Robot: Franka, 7 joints.
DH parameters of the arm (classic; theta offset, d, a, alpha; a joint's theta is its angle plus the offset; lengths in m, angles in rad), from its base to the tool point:
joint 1: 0 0.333 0 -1.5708
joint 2: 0 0 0 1.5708
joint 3: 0 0.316 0.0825 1.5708
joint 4: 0 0 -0.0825 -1.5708
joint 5: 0 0.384 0 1.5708
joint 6: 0 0 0.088 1.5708
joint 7: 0 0.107 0 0
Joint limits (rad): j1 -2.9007..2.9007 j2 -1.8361..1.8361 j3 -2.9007..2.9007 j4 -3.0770..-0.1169 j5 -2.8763..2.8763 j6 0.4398..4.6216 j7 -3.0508..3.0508
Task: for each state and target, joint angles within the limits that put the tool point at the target. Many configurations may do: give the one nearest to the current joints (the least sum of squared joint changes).
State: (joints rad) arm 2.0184 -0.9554 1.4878 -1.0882 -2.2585 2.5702 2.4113
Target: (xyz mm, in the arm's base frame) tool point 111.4 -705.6 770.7
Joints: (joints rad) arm 2.3333 -0.9713 1.4808 -0.8106 -2.2548 2.5152 2.4113
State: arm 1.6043 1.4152 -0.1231 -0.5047 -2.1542 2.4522 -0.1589
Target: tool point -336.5 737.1 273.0
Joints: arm 1.9049 1.0620 0.0720 -0.8937 -2.2080 2.8592 -0.1589
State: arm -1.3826 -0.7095 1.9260 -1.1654 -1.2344 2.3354 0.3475
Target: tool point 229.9 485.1 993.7
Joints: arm -1.4078 -0.4813 1.8480 -0.6155 -1.2388 2.4415 0.3475
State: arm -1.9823 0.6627 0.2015 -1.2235 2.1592 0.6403 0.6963
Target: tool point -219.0 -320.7 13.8
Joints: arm -2.2769 1.1857 -0.1870 -2.1396 1.8596 0.4902 0.6963
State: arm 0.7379 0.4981 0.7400 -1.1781 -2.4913 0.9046 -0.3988
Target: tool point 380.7 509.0 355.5
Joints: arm 0.6360 0.7358 0.6189 -1.7361 -2.2723 0.6784 -0.3988
